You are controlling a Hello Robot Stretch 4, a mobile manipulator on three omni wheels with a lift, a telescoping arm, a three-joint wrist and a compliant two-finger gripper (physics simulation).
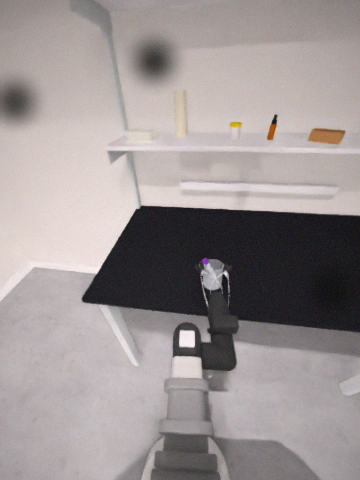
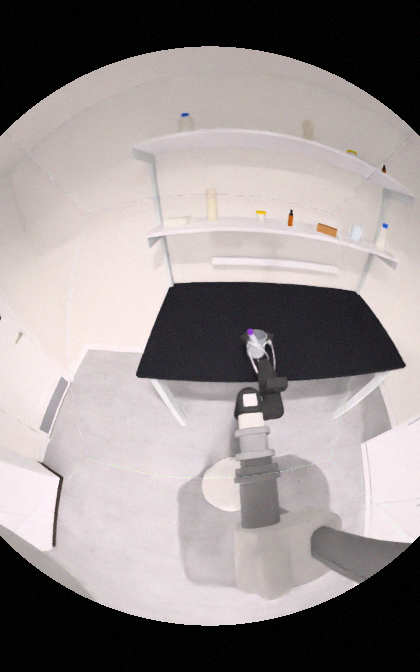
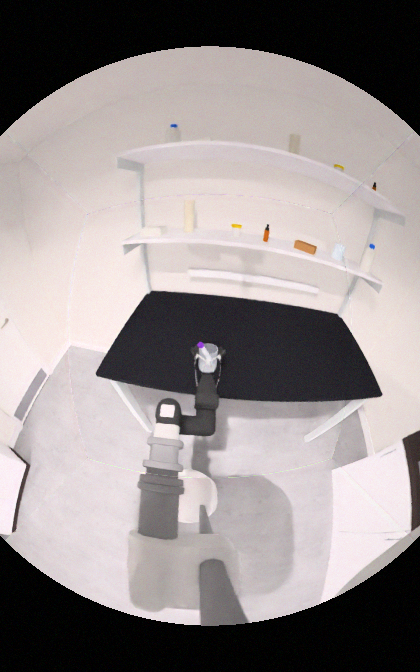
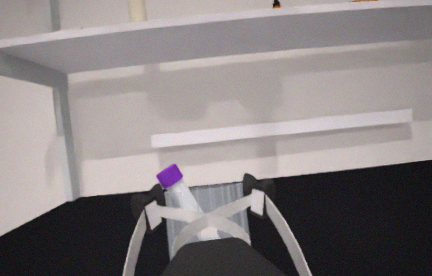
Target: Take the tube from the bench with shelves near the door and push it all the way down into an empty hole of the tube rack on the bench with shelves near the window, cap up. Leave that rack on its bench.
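Places are measured from the robot's base along level axes (x back, y right, z up), in metres.
Where they show: gripper, fingertip midpoint: (image 1: 212,262) (image 4: 204,192).
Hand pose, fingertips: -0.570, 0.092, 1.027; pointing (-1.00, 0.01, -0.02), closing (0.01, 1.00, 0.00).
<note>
Things, the pixels of their centre, and the offset from my fingertips, as dx, dy, dz. "pt": a spot on its surface instead. Level surfaces: height alone.
- tube at a spot on its surface: (image 4: 170,176) (image 1: 206,263) pt +0.026, -0.028, +0.025
- clear beaker at the middle of its body: (image 4: 209,238) (image 1: 212,274) +0.029, +0.000, -0.034
- black-topped bench at its surface level: dz -0.140
- tall cream cylinder at a spot on its surface: (image 1: 180,114) pt -0.514, -0.131, +0.410
- yellow-lidded jar at a spot on its surface: (image 1: 235,131) pt -0.468, +0.114, +0.347
- orange bottle at a spot on its surface: (image 1: 271,130) pt -0.438, +0.259, +0.354
- brown box at a spot on its surface: (image 1: 326,136) pt -0.377, +0.460, +0.341
- white rail at a spot on its surface: (image 4: 280,127) (image 1: 252,187) pt -0.574, +0.288, +0.035
The tube (image 1: 205,261) (image 2: 250,332) (image 3: 201,345) (image 4: 170,176) has a purple cap and a pale clear body. It leans to the left inside a clear beaker (image 1: 218,268) (image 2: 261,336) (image 3: 213,351) (image 4: 227,199), with the cap up above the rim. My gripper (image 1: 214,268) (image 2: 257,337) (image 3: 208,352) (image 4: 204,192) is shut on the beaker, with a fingertip against each side. The beaker is at the front part of the black-topped bench (image 1: 300,250) (image 2: 325,325) (image 3: 300,345) (image 4: 350,215). The finger straps partly hide the tube's lower end. The tube rack does not show.
A shelf (image 1: 210,143) (image 4: 215,47) above the bench holds a tall cream cylinder (image 1: 180,114), a yellow-lidded jar (image 1: 235,131), an orange bottle (image 1: 271,130) and a brown box (image 1: 326,136). A white rail (image 1: 257,188) (image 4: 280,127) runs along the wall. White cabinets (image 2: 395,465) (image 3: 370,500) stand at the right.
</note>
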